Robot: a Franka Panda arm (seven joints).
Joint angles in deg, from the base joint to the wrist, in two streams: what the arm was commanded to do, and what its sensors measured. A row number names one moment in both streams.
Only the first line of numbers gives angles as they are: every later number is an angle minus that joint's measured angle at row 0.
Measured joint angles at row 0: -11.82, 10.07, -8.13, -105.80, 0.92, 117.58, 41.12
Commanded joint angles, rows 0 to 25: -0.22, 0.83, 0.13, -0.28, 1.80, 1.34, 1.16; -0.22, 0.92, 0.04, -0.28, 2.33, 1.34, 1.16; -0.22, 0.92, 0.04, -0.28, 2.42, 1.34, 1.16; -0.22, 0.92, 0.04, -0.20, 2.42, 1.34, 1.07; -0.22, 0.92, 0.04, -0.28, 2.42, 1.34, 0.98; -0.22, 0.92, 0.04, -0.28, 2.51, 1.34, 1.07; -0.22, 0.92, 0.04, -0.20, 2.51, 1.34, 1.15; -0.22, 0.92, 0.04, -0.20, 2.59, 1.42, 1.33; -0.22, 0.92, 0.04, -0.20, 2.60, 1.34, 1.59; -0.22, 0.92, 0.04, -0.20, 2.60, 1.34, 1.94; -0.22, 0.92, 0.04, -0.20, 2.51, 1.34, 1.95; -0.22, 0.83, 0.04, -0.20, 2.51, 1.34, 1.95; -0.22, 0.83, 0.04, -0.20, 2.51, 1.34, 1.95; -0.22, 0.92, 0.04, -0.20, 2.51, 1.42, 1.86; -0.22, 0.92, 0.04, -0.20, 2.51, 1.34, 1.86; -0.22, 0.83, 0.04, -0.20, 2.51, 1.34, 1.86; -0.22, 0.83, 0.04, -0.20, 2.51, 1.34, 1.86; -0.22, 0.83, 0.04, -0.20, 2.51, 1.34, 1.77; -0.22, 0.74, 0.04, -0.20, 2.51, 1.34, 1.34; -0.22, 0.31, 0.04, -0.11, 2.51, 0.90, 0.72; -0.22, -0.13, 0.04, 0.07, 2.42, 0.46, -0.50; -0.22, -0.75, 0.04, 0.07, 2.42, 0.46, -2.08; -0.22, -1.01, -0.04, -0.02, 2.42, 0.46, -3.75; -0.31, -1.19, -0.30, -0.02, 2.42, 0.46, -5.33; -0.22, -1.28, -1.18, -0.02, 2.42, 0.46, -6.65; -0.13, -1.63, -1.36, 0.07, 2.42, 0.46, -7.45
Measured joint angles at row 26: -0.01, -0.30, -0.40, 0.20, 1.50, 0.18, -3.42
